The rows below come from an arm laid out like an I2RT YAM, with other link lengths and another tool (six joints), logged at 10 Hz.
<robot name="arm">
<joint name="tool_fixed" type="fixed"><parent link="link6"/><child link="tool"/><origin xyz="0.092 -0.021 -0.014" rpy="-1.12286 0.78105 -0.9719"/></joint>
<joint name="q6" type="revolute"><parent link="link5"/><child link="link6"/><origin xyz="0.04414 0 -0.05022" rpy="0 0 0"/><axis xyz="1 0 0"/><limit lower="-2.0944" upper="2.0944"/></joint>
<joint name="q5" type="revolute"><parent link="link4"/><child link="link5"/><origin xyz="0.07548 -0.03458 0.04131" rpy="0 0 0"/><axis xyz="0 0 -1"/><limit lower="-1.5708" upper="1.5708"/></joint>
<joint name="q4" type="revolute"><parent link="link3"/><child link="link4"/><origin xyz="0.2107 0.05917 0.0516" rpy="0 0 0"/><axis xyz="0 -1 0"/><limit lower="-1.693" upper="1.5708"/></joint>
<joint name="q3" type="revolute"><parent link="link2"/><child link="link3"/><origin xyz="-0.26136 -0.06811 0" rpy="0 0 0"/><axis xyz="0 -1 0"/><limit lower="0" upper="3.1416"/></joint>
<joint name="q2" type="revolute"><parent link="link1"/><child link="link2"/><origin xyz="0.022 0.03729 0.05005" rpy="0 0 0"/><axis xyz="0 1 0"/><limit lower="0" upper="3.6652"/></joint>
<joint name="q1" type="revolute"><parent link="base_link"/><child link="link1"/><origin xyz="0 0 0.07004" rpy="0 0 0"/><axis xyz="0 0 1"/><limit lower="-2.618" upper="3.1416"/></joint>
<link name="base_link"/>
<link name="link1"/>
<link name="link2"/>
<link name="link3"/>
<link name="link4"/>
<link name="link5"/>
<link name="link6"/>
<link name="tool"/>
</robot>
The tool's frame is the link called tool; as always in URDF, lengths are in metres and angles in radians.
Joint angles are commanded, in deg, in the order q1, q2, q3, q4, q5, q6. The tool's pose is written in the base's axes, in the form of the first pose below.
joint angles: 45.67, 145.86, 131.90, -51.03, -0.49, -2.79
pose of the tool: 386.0 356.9 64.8; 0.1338 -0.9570 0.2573; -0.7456 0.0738 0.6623; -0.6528 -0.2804 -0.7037
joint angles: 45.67, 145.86, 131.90, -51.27, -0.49, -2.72
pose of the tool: 385.3 356.2 64.5; 0.1308 -0.9579 0.2557; -0.7475 0.0742 0.6601; -0.6513 -0.2774 -0.7063
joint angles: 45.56, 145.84, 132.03, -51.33, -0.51, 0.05
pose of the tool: 385.1 355.5 64.8; 0.0876 -0.9572 0.2760; -0.7424 0.1220 0.6587; -0.6642 -0.2626 -0.6999
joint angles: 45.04, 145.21, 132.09, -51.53, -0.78, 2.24
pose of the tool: 387.0 352.4 70.0; 0.0509 -0.9534 0.2974; -0.7318 0.1670 0.6608; -0.6796 -0.2512 -0.6892
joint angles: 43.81, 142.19, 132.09, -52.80, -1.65, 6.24
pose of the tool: 389.7 343.8 93.9; -0.0116 -0.9397 0.3419; -0.6969 0.2529 0.6711; -0.7171 -0.2305 -0.6578
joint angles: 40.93, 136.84, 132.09, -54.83, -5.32, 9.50
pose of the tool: 394.7 326.4 136.1; -0.0693 -0.9225 0.3797; -0.6203 0.3379 0.7079; -0.7813 -0.1864 -0.5956
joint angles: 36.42, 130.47, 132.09, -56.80, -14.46, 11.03
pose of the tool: 396.0 305.1 187.4; -0.1077 -0.9224 0.3708; -0.4860 0.3742 0.7898; -0.8673 -0.0951 -0.4886
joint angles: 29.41, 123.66, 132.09, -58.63, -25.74, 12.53
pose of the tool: 398.6 267.4 244.2; -0.1420 -0.9151 0.3775; -0.3146 0.4033 0.8593; -0.9385 0.0033 -0.3452
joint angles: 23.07, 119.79, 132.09, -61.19, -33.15, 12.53
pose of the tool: 399.6 228.4 274.4; -0.1710 -0.9033 0.3936; -0.2170 0.4242 0.8792; -0.9611 0.0650 -0.2685
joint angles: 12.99, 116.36, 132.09, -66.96, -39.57, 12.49
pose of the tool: 399.7 161.0 294.7; -0.2513 -0.8479 0.4668; -0.1289 0.5073 0.8521; -0.9593 0.1540 -0.2368
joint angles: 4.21, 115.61, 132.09, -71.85, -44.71, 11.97
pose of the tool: 398.4 106.5 297.8; -0.3315 -0.7818 0.5280; -0.0468 0.5726 0.8185; -0.9423 0.2466 -0.2265
